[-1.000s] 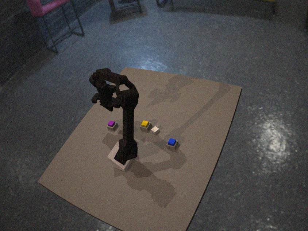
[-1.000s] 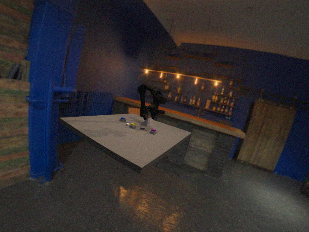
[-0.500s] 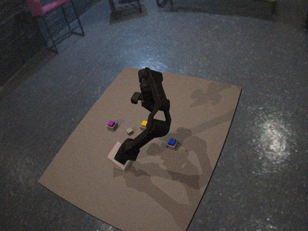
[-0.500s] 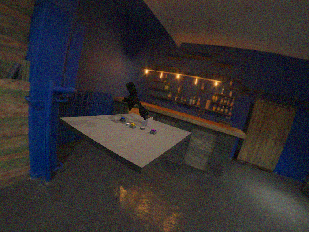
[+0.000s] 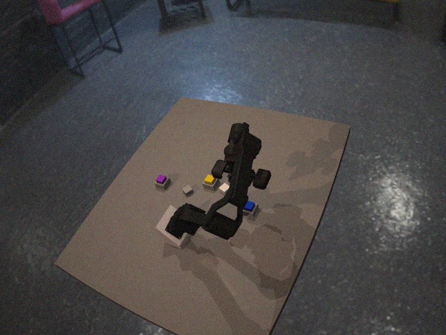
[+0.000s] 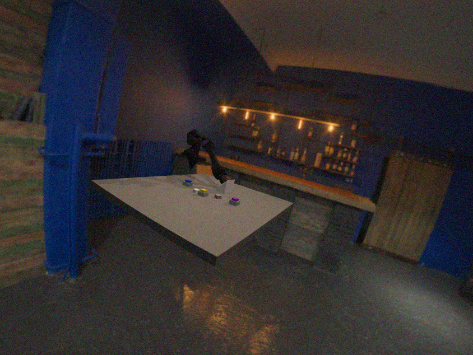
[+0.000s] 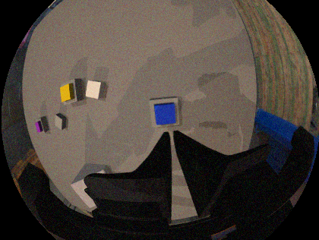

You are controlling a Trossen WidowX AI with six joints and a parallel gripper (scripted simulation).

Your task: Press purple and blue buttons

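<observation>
The blue button is 9 cm below my gripper tip. The rest, counted from my gripper tip: white block: 13 cm to the left, 11 cm below, 6 cm ahead; then yellow button: 19 cm to the left, 9 cm below, 8 cm ahead; then grey block: 27 cm to the left, 11 cm below, 2 cm ahead.
</observation>
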